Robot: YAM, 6 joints.
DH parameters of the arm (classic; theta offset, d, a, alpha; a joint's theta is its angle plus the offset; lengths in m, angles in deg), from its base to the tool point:
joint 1: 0 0.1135 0.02 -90
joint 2: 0 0 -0.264 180
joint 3: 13.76 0 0.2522 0
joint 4: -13.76 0 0.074 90
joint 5: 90 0 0 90
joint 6: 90 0.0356 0 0
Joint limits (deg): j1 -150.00..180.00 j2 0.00..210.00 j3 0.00..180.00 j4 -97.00..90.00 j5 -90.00..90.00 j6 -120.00..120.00
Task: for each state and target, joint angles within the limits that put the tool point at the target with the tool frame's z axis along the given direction. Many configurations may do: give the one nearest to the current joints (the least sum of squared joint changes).
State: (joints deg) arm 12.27 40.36 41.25 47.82 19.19 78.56
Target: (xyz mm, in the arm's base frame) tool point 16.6 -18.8 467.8 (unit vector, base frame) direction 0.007 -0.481 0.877
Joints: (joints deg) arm -5.87 29.33 43.96 71.71 28.53 78.56
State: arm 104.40 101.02 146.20 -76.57 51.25 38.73
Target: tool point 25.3 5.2 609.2 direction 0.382 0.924 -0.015
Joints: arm 112.90 69.81 153.54 -84.96 45.36 38.73
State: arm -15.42 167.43 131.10 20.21 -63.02 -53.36
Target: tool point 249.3 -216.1 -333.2 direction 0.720 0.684 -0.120
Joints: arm -47.07 209.90 126.06 -11.11 -83.08 -53.36
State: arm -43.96 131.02 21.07 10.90 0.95 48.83
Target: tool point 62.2 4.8 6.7 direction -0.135 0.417 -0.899
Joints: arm -8.52 109.82 0.13 7.43 -23.10 48.83
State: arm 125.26 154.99 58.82 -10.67 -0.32 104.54
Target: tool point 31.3 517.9 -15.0 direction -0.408 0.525 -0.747
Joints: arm 84.76 155.01 104.36 -6.33 -27.02 104.54
